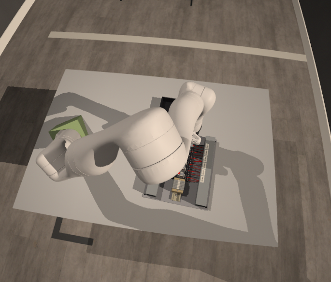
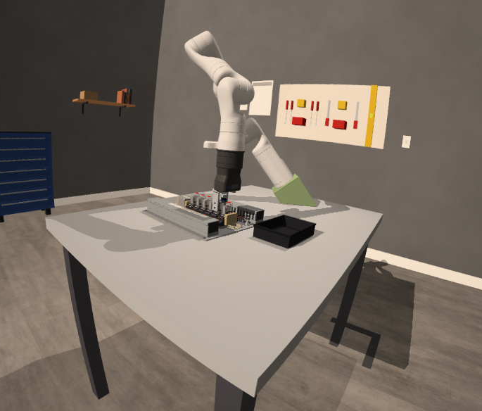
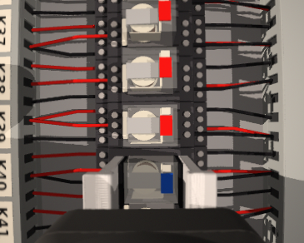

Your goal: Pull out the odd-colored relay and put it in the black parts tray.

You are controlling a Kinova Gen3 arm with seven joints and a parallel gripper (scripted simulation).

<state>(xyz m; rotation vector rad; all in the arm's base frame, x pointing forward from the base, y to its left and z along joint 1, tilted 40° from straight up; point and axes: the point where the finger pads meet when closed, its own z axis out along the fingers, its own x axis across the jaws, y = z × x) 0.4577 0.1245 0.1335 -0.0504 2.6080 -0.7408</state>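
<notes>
Now: the relay 1 cm below my hand. The rest, counted from my hand: black parts tray: 6 cm behind, 20 cm to the left, 4 cm below; relay panel: 1 cm behind, 7 cm to the right, 3 cm below.
</notes>
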